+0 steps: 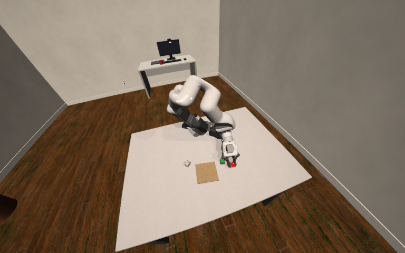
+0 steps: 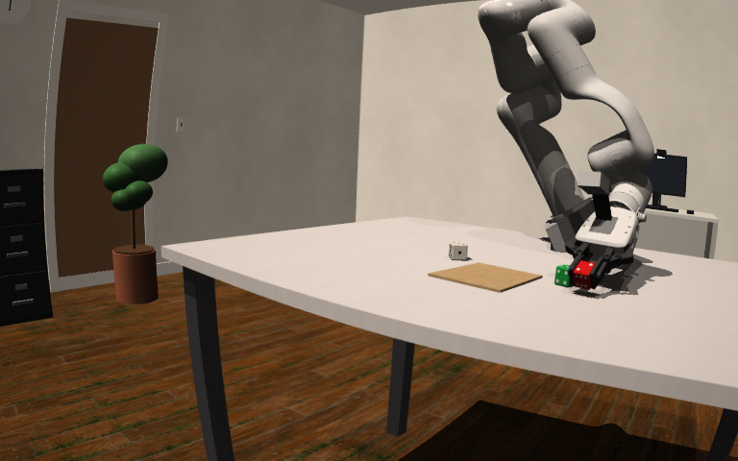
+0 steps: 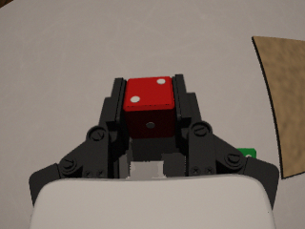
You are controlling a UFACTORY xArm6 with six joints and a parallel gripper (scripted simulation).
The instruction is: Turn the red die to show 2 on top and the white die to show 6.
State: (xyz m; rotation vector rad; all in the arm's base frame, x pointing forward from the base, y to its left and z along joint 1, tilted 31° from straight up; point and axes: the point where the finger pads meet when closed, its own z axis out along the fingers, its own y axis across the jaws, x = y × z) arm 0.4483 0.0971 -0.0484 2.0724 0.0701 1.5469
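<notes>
Right now the green die is 5 cm behind my hand, 4 cm to the right of it and 2 cm below it. Also, from my hand: red die (right at my hand); white die (14 cm behind, 28 cm to the right, 2 cm below); tan mat (3 cm behind, 18 cm to the right, 3 cm below).
</notes>
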